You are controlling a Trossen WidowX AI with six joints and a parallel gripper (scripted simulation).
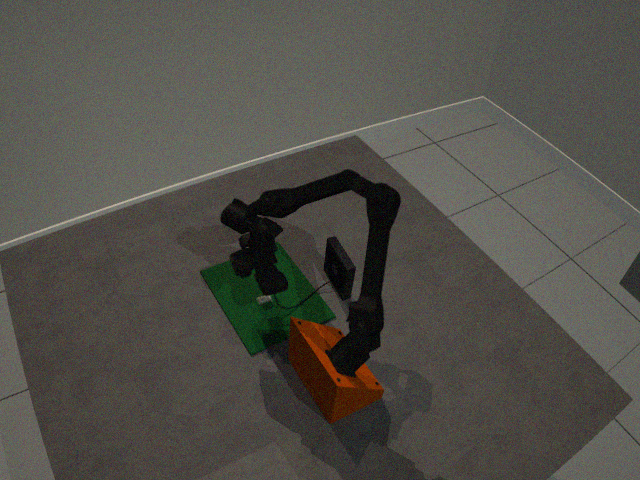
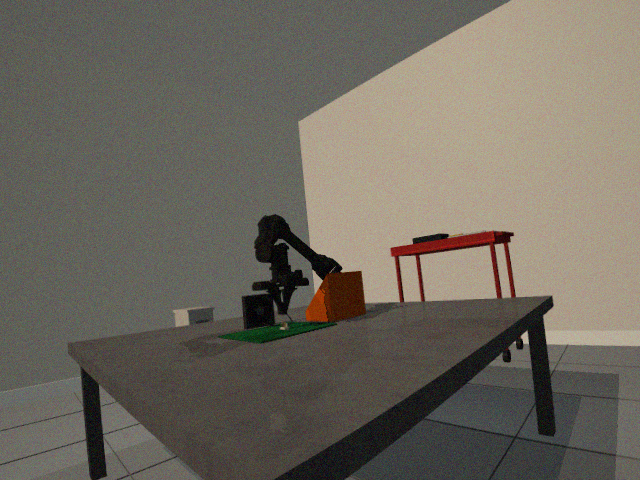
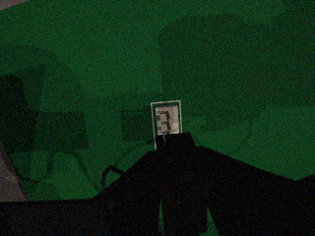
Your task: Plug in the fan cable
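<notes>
Right now the white-framed fan header is 60 mm below my gripper tip. Round my gripper tip: black plug: 10 mm to the right, 10 mm above; green board: 80 mm below, 20 mm ahead, 10 mm to the right; black fan: 200 mm to the right, 10 mm below, 10 mm behind.
</notes>
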